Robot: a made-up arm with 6 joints. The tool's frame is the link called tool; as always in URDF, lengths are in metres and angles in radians. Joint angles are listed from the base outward. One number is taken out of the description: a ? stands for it. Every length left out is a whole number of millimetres.
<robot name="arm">
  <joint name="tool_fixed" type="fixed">
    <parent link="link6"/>
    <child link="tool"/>
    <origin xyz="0 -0.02 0.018" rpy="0.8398 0.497 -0.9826"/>
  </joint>
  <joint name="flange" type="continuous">
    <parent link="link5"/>
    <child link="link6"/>
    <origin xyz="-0.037 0 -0.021" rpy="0 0 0"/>
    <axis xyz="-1 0 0"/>
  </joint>
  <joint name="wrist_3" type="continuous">
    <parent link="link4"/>
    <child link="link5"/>
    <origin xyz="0 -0.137 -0.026" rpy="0 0 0"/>
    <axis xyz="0 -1 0"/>
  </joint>
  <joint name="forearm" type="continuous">
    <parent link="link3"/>
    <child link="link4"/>
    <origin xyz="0.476 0 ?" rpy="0 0 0"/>
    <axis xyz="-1 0 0"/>
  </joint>
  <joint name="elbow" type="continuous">
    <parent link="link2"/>
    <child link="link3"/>
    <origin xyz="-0.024 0 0.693" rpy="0 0 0"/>
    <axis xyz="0 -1 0"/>
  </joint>
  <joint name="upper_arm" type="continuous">
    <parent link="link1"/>
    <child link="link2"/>
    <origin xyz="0.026 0.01 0" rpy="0 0 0"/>
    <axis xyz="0 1 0"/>
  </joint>
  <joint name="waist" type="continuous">
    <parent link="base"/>
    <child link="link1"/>
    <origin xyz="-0.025 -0.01 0.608" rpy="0 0 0"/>
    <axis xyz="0 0 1"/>
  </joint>
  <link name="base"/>
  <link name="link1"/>
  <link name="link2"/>
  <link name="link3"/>
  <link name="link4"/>
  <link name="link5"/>
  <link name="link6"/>
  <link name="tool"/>
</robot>
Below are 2 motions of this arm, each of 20 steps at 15 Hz.
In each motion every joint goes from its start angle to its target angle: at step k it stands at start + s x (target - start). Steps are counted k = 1, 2, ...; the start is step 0. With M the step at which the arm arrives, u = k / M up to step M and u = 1 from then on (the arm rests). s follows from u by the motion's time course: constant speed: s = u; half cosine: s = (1 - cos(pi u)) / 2; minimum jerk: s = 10 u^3 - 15 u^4 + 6 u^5.
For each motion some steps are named. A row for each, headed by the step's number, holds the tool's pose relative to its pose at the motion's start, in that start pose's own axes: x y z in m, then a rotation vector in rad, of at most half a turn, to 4 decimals.
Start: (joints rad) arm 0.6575 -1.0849 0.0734 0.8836 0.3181 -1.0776
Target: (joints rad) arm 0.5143 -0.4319 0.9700 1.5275 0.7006 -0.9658
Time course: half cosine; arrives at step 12
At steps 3, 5, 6, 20:
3: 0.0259 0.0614 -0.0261 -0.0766 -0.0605 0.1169
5: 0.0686 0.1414 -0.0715 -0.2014 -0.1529 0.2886
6: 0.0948 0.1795 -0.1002 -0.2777 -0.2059 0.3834
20: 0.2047 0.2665 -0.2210 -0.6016 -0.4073 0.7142

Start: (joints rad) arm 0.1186 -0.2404 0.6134 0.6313 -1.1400 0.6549
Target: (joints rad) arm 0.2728 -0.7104 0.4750 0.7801 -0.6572 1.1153
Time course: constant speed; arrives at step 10
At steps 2, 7, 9, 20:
2: -0.0095 -0.0879 0.0078 0.1024 -0.1396 0.0402
7: -0.0206 -0.3043 -0.0150 0.3418 -0.5015 0.0651
9: -0.0202 -0.3866 -0.0401 0.4288 -0.6475 0.0431
20: -0.0191 -0.4265 -0.0559 0.4700 -0.7200 0.0249

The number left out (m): -0.02
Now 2 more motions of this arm.
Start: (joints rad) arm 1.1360 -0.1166 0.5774 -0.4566 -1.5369 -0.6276
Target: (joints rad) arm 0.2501 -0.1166 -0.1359 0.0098 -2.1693 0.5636
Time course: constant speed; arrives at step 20
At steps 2, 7, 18, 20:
2: 0.0204 0.0042 0.0314 0.0325 -0.1074 -0.0891
7: 0.0807 0.0001 0.1085 0.0319 -0.2952 -0.3579
18: 0.2611 -0.0830 0.2390 -0.3200 -0.2029 -0.8966
20: 0.2992 -0.1078 0.2514 -0.4150 -0.1130 -0.9440

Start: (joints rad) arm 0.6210 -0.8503 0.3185 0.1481 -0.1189 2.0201
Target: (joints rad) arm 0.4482 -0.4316 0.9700 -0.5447 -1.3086 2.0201
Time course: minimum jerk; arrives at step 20
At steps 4, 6, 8, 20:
4: 0.0093 0.0131 -0.0028 0.0084 0.0551 0.0319
6: 0.0254 0.0373 -0.0086 0.0296 0.1518 0.0921
8: 0.0473 0.0735 -0.0187 0.0738 0.2850 0.1861
20: 0.1159 0.2389 -0.0867 0.4028 0.6984 0.7026

